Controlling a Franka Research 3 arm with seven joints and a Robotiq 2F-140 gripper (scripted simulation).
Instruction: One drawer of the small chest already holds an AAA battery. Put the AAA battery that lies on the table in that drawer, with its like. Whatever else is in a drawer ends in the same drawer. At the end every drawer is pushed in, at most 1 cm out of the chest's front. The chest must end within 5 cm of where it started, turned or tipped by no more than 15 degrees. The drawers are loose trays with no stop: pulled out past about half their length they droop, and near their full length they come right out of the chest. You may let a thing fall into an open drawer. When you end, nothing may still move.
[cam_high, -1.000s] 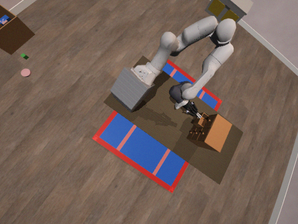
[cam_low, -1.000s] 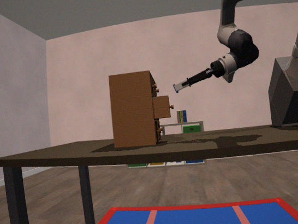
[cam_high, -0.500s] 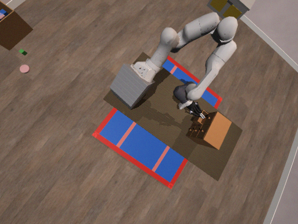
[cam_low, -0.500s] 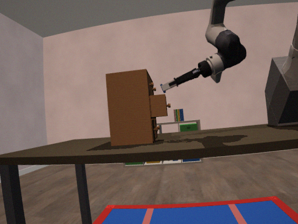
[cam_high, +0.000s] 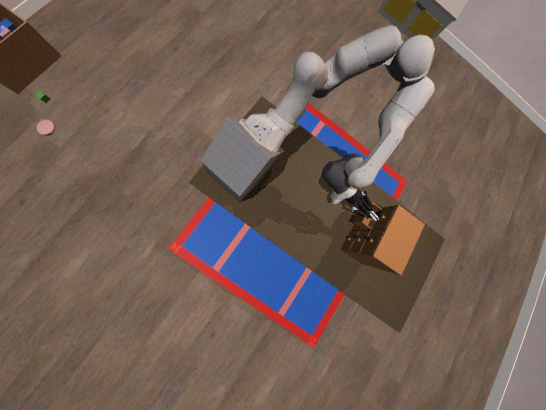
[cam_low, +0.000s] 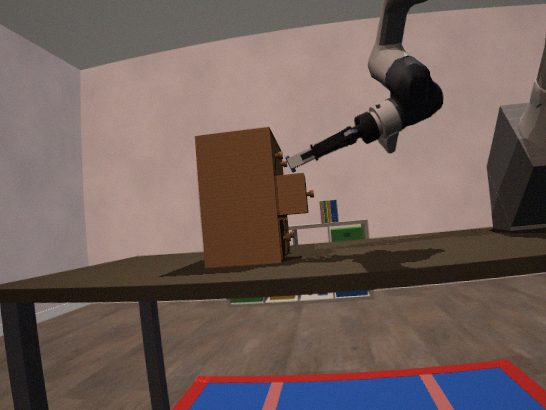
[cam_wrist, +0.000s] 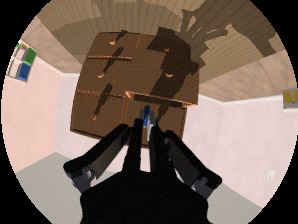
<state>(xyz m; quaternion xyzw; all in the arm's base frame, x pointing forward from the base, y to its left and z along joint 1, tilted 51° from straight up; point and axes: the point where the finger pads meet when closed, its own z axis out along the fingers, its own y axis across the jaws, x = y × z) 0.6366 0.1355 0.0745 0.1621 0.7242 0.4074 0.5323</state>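
The blue AAA battery lies 3 cm ahead of my hand, 1 cm to the left of it and 1 cm below it. The rest, counted from my hand: small orange object 3 cm ahead, 7 cm to the left, 13 cm below; small green thing 14 cm ahead, 11 cm to the right, 12 cm below.
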